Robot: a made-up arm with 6 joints. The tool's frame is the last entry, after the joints.
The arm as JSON. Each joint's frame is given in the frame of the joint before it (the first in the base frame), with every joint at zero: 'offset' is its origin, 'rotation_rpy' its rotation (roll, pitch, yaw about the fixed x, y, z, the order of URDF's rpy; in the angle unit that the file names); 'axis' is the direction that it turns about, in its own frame. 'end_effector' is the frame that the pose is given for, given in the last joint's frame.
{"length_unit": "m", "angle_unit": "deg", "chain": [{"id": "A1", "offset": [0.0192, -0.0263, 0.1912], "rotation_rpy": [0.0, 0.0, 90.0], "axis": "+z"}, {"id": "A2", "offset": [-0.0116, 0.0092, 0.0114], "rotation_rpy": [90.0, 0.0, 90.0], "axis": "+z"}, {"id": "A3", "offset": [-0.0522, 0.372, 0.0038], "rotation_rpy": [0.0, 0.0, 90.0], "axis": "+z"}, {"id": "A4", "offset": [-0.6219, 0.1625, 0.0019], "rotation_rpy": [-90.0, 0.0, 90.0], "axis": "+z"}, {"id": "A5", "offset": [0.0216, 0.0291, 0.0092], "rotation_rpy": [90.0, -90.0, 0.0], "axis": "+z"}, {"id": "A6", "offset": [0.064, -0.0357, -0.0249], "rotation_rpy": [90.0, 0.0, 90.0], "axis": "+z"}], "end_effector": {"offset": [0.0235, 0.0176, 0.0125], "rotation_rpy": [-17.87, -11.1, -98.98]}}
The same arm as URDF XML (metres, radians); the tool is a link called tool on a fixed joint. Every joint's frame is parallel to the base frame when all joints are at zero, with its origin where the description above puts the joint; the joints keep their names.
<robot name="arm">
<joint name="tool_joint" type="fixed"><parent link="link6"/><child link="tool"/><origin xyz="-0.0235 0.0176 -0.0125" rpy="2.8297 0.1937 -1.4141"/></joint>
<joint name="A6" type="continuous"><parent link="link5"/><child link="link6"/><origin xyz="0.0357 -0.0249 -0.064"/><axis xyz="0 0 -1"/></joint>
<joint name="A5" type="continuous"><parent link="link4"/><child link="link5"/><origin xyz="0.0216 -0.0291 -0.0092"/><axis xyz="0 1 0"/></joint>
<joint name="A4" type="continuous"><parent link="link3"/><child link="link4"/><origin xyz="0.1625 0.0019 -0.6219"/><axis xyz="0 0 -1"/></joint>
<joint name="A3" type="continuous"><parent link="link2"/><child link="link3"/><origin xyz="0.0522 0.0038 0.372"/><axis xyz="0 1 0"/></joint>
<joint name="A2" type="continuous"><parent link="link1"/><child link="link2"/><origin xyz="-0.0092 -0.0116 0.0114"/><axis xyz="0 1 0"/></joint>
<joint name="A1" type="continuous"><parent link="base_link"/><child link="link1"/><origin xyz="0.0192 -0.0263 0.1912"/><axis xyz="0 0 1"/></joint>
<link name="base_link"/>
<link name="link1"/>
<link name="link2"/>
<link name="link3"/>
<link name="link4"/>
<link name="link5"/>
<link name="link6"/>
<link name="tool"/>
</robot>

